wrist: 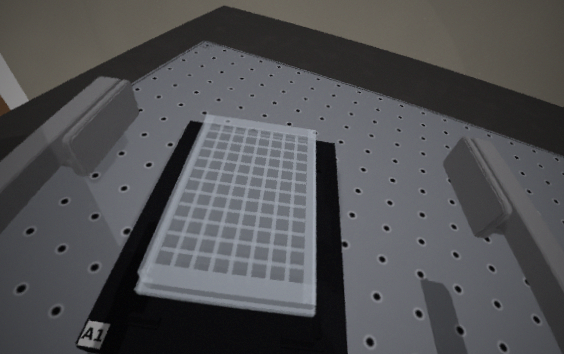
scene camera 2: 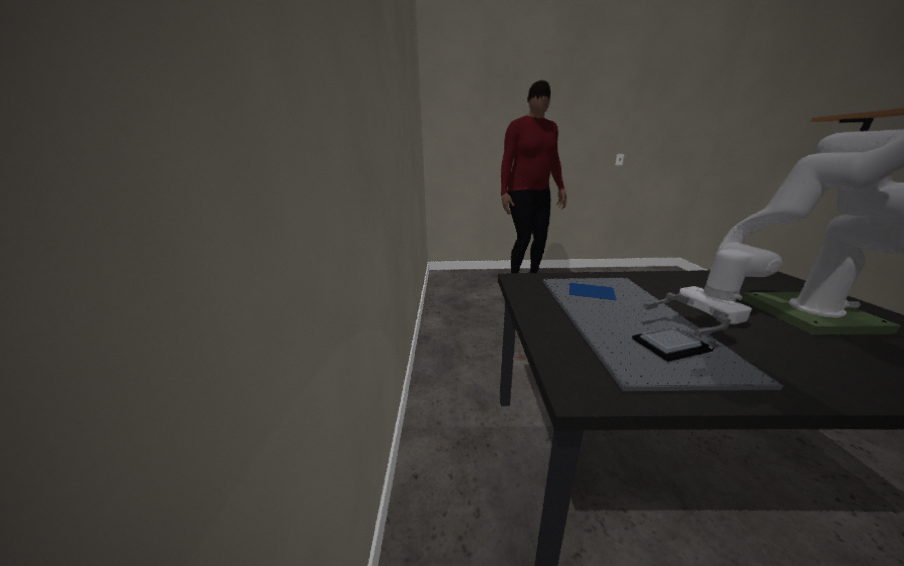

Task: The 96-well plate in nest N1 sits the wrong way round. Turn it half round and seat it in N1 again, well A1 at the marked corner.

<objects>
my gripper: wrist; scene camera 2
clear 96-well plate: wrist; scene camera 2
same spot on clear 96-well plate: [wrist: 239,229] = [scene camera 2: 680,336]
same spot on my gripper: [wrist: 493,201] = [scene camera 2: 657,303]
</objects>
